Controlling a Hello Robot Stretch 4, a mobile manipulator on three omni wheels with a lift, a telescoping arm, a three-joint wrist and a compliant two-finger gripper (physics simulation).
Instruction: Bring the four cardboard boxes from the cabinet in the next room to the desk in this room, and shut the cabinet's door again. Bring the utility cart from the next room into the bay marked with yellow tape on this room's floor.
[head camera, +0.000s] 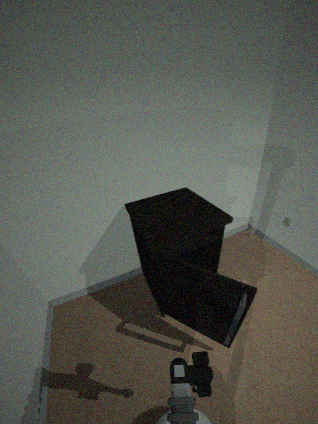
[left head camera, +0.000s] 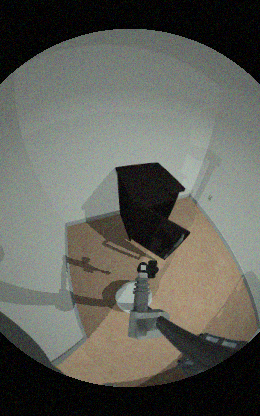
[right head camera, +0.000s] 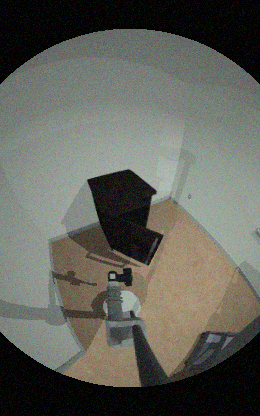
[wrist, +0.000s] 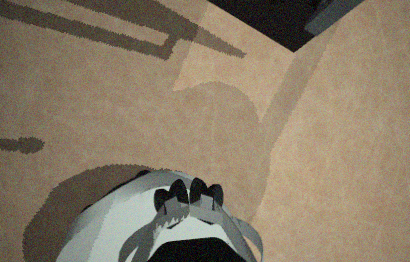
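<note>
The black cabinet (head camera: 175, 225) (left head camera: 145, 185) (right head camera: 120, 192) stands against the wall. Its door (head camera: 205, 305) (left head camera: 161, 237) (right head camera: 132, 242) (wrist: 260, 17) is partly open, jutting out over the floor and hiding most of the inside. The grey door handle (head camera: 236, 319) (right head camera: 154, 248) (wrist: 332, 17) is on the door's outer end. My gripper (wrist: 188, 193) is shut and empty, with its dark fingertips close together over my white base. It is apart from the door and handle, on the near side. No cardboard boxes, desk or yellow tape show.
A dark framed thing with pale panels (left head camera: 229, 344) (right head camera: 212, 342) is at the lower right; it may be the utility cart. Walls meet in a corner (head camera: 250, 226) behind the cabinet's right side. Another wall stands close on the left. Shadows cross the brown floor (head camera: 280, 320).
</note>
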